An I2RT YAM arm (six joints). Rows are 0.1 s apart.
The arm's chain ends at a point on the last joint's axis. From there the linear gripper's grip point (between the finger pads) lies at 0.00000 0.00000 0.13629 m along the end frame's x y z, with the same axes.
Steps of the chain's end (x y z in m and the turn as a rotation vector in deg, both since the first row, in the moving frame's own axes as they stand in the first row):
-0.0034, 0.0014, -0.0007, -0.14, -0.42, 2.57
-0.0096, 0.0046, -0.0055, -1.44, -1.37, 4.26
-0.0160, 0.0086, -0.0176, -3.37, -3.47, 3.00
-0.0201, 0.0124, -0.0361, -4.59, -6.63, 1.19
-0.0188, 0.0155, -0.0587, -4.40, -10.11, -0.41
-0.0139, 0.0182, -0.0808, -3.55, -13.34, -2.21
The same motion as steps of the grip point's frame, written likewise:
-0.0044, 0.0017, -0.0007, -0.14, -0.42, 2.57
-0.0130, 0.0079, -0.0056, -1.44, -1.37, 4.26
-0.0245, 0.0164, -0.0181, -3.37, -3.47, 3.00
-0.0359, 0.0231, -0.0374, -4.59, -6.63, 1.19
-0.0427, 0.0260, -0.0612, -4.40, -10.11, -0.41
-0.0452, 0.0272, -0.0847, -3.55, -13.34, -2.21

